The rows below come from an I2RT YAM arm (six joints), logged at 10 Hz.
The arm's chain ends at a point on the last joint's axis. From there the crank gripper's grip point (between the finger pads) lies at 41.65 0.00 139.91 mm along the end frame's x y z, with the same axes.
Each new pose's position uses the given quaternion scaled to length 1; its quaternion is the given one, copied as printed.
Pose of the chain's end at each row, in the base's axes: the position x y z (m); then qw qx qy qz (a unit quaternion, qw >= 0):
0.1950 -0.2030 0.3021 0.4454 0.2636 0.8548 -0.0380
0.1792 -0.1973 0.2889 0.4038 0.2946 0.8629 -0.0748
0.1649 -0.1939 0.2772 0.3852 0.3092 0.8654 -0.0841
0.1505 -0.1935 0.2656 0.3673 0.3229 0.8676 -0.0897
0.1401 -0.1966 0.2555 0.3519 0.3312 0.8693 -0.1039
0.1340 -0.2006 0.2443 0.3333 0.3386 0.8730 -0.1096
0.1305 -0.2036 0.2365 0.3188 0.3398 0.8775 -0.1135
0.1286 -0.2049 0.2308 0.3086 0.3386 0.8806 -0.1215
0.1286 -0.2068 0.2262 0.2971 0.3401 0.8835 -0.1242
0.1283 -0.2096 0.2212 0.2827 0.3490 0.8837 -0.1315
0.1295 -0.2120 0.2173 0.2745 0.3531 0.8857 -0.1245
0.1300 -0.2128 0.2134 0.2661 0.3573 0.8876 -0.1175
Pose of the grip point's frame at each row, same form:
0.2794 -0.2276 0.1856 0.4454 0.2636 0.8548 -0.0380
0.2497 -0.2300 0.1653 0.4038 0.2946 0.8629 -0.0748
0.2296 -0.2280 0.1509 0.3852 0.3092 0.8654 -0.0841
0.2098 -0.2279 0.1367 0.3673 0.3229 0.8676 -0.0897
0.1939 -0.2335 0.1249 0.3519 0.3312 0.8693 -0.1039
0.1822 -0.2374 0.1115 0.3333 0.3386 0.8730 -0.1096
0.1744 -0.2400 0.1021 0.3188 0.3398 0.8775 -0.1135
0.1690 -0.2424 0.0956 0.3086 0.3386 0.8806 -0.1215
0.1656 -0.2438 0.0899 0.2971 0.3401 0.8835 -0.1242
0.1605 -0.2471 0.0839 0.2827 0.3490 0.8837 -0.1315
0.1602 -0.2468 0.0789 0.2745 0.3531 0.8857 -0.1245
0.1592 -0.2448 0.0740 0.2661 0.3573 0.8876 -0.1175

